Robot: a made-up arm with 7 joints.
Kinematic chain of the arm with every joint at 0, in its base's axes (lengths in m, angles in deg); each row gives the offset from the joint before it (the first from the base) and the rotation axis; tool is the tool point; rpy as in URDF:
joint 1: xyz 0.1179 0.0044 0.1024 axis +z
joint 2: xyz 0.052 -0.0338 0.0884 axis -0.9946 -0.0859 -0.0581
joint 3: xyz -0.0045 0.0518 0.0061 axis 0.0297 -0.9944 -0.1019
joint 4: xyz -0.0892 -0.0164 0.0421 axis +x
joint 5: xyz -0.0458 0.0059 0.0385 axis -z
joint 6: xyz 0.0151 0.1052 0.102 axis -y
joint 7: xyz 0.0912 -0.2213 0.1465 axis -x
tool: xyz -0.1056 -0.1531 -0.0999 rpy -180 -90 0
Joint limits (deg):
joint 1: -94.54..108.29
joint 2: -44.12..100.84
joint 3: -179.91..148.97
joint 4: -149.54..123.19
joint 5: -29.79..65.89
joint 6: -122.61..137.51
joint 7: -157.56..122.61
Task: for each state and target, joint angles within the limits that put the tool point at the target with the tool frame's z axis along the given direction. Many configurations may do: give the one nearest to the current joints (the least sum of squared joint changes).
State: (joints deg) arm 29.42 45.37 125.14 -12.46 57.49 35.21 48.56
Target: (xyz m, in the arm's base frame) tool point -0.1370 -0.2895 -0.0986 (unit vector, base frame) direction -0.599 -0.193 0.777
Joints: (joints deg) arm 15.70 33.50 78.34 -11.09 44.25 35.84 26.86
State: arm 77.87 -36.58 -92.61 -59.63 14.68 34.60 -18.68
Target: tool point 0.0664 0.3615 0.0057 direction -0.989 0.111 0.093
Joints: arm 75.16 -40.51 -144.27 -42.67 -18.55 63.95 11.86
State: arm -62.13 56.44 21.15 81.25 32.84 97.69 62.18
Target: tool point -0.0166 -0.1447 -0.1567 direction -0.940 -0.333 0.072
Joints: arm -58.49 51.82 48.62 115.71 0.89 126.49 52.09
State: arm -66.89 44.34 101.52 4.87 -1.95 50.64 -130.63
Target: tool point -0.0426 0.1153 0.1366 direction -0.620 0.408 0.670
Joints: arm -41.89 31.38 54.48 29.42 -5.74 85.47 -113.54
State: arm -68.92 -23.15 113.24 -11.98 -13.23 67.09 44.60
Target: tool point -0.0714 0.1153 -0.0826 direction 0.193 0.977 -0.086
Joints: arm -77.16 -15.17 118.85 -10.85 -29.79 76.67 27.03
